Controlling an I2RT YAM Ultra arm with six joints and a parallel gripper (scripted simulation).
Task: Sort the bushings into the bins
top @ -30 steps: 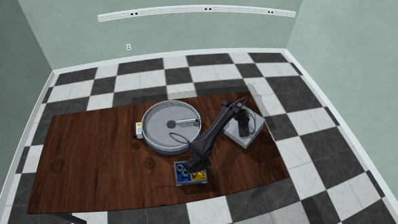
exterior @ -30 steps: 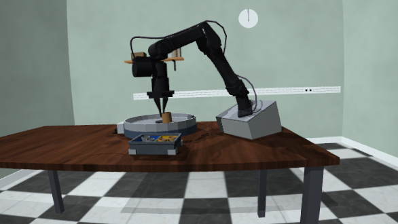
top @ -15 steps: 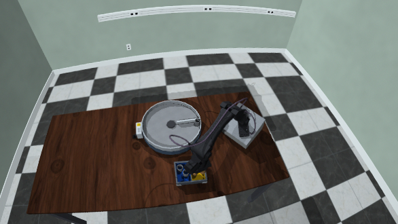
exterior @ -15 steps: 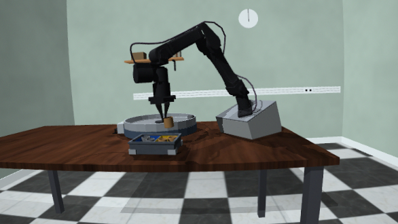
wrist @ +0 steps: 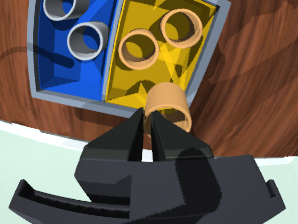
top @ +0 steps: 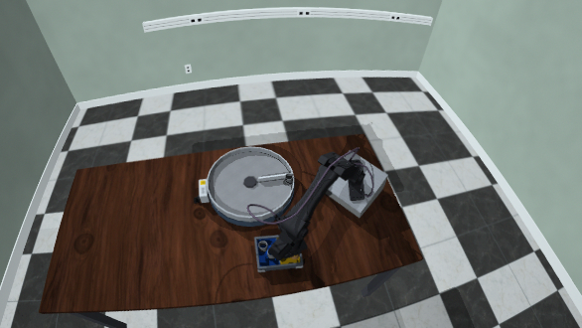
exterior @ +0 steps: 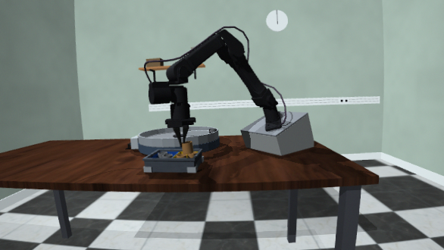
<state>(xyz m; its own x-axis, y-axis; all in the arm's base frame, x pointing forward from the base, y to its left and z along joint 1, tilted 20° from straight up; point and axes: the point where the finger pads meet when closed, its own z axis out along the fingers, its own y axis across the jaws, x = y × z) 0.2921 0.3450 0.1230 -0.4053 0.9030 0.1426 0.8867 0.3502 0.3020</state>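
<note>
The yellow bin lies 1 cm ahead of my hand, 4 cm to the right of it and 8 cm below it. From my hand the other things lie so: grey turntable 20 cm ahead, 38 cm to the right, 4 cm below; bin tray 5 cm ahead, 3 cm to the right, 7 cm below; blue bin 9 cm ahead, 2 cm to the right, 8 cm below.
</note>
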